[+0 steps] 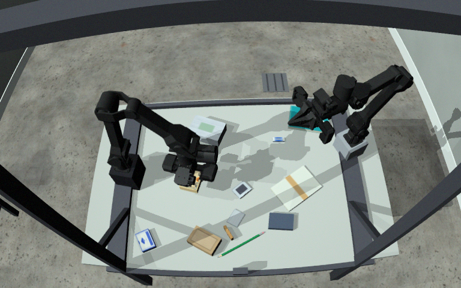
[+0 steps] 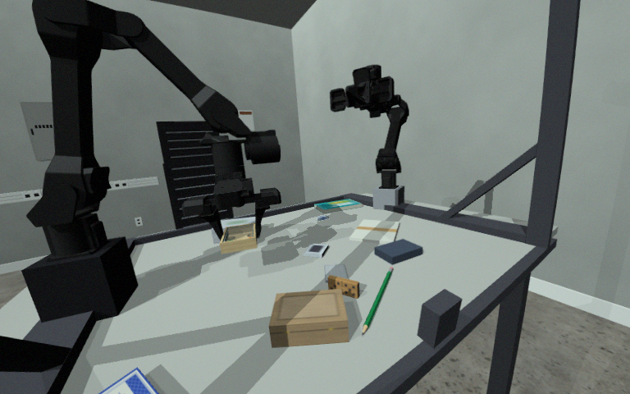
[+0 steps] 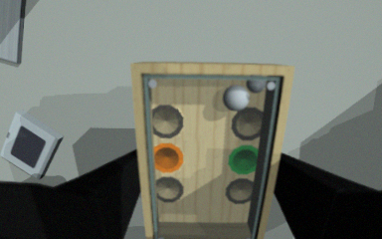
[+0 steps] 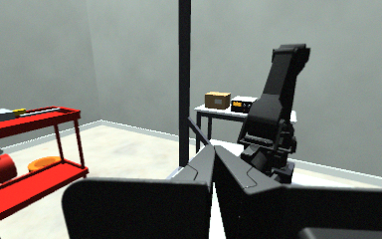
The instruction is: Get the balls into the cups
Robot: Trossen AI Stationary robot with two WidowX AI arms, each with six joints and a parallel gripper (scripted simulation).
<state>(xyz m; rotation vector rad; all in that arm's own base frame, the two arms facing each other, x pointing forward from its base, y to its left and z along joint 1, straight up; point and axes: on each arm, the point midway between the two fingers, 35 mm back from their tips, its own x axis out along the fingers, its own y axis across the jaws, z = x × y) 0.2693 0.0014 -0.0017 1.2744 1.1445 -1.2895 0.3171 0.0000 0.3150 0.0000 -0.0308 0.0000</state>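
My left hand is 30 mm above the covered wooden puzzle. The rest, counted from my left hand: dark blue block (300 mm to the right, 190 mm behind, 100 mm below); then grey square tile (170 mm to the right, 110 mm below, 40 mm behind); then white box (240 mm ahead, 90 mm below, 70 mm to the right).
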